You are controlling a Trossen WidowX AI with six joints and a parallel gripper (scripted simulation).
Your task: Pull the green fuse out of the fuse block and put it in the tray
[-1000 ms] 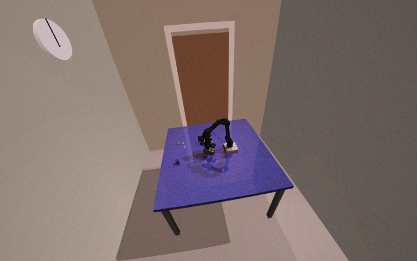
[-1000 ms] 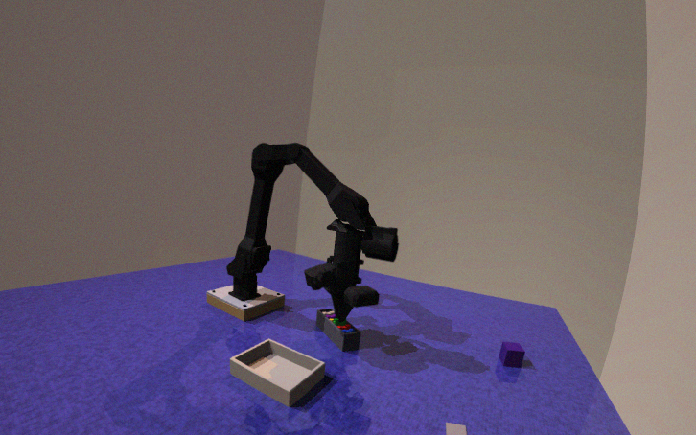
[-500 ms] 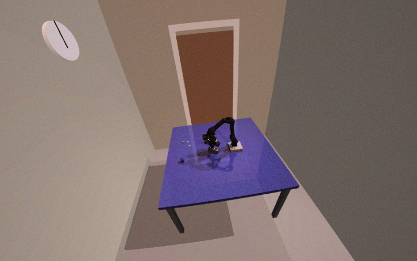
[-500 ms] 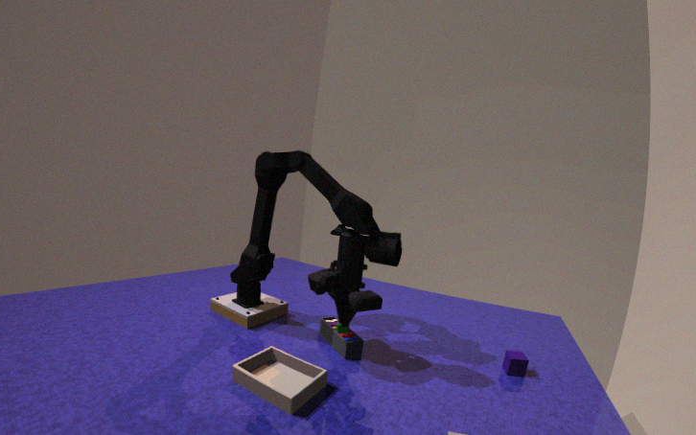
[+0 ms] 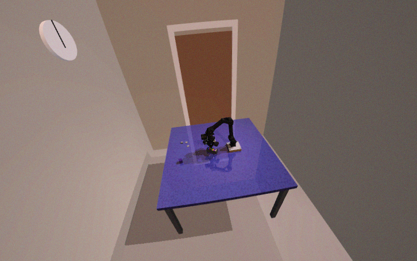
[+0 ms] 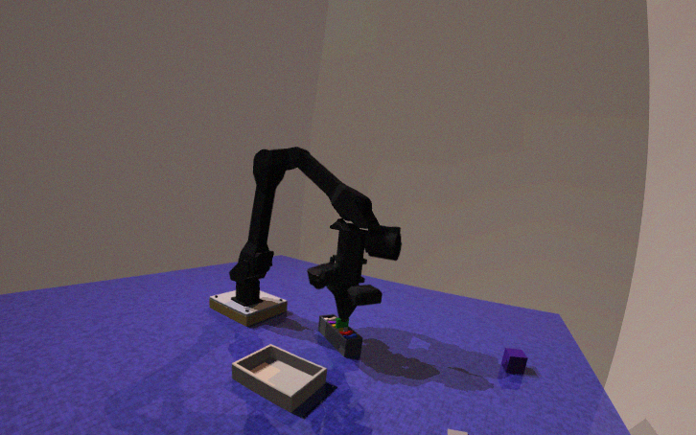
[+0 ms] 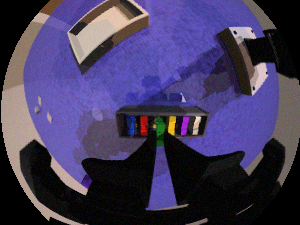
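Right now my gripper tip is 10 mm short of the beige tray, 200 mm to the left of it and 60 mm above it. Round my gripper tip: green fuse (10 mm below).
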